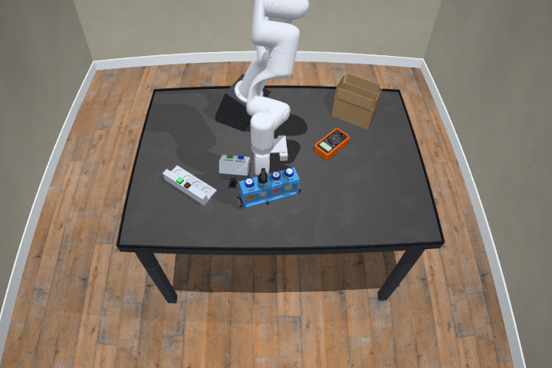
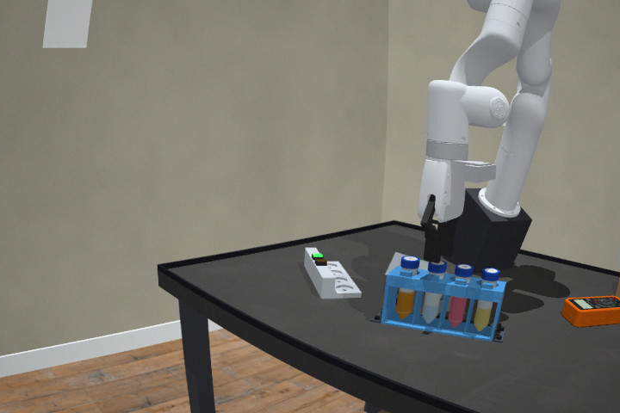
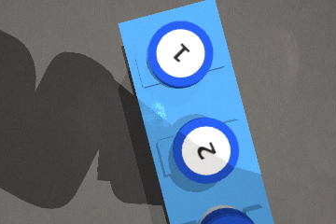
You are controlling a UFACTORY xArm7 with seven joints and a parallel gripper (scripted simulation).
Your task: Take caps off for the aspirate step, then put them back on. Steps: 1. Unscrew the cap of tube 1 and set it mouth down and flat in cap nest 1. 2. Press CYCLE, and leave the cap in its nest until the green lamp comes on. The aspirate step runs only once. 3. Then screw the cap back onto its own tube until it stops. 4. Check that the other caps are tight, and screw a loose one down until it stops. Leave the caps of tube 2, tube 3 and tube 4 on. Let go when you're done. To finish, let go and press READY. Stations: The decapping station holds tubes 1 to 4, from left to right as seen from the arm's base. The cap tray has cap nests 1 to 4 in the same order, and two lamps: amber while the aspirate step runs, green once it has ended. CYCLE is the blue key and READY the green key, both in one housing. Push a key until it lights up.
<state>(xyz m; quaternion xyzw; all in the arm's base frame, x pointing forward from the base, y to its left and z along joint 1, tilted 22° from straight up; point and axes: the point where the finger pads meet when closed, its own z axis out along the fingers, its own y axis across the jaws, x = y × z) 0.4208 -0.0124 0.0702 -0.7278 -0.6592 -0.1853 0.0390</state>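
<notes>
Now: the grey key housing 14 cm behind my hand, 9 cm to the right of it and 10 cm below it. The rest, counted from my hand: cap 1 (2 cm behind, 10 cm to the left, 3 cm below).
</notes>
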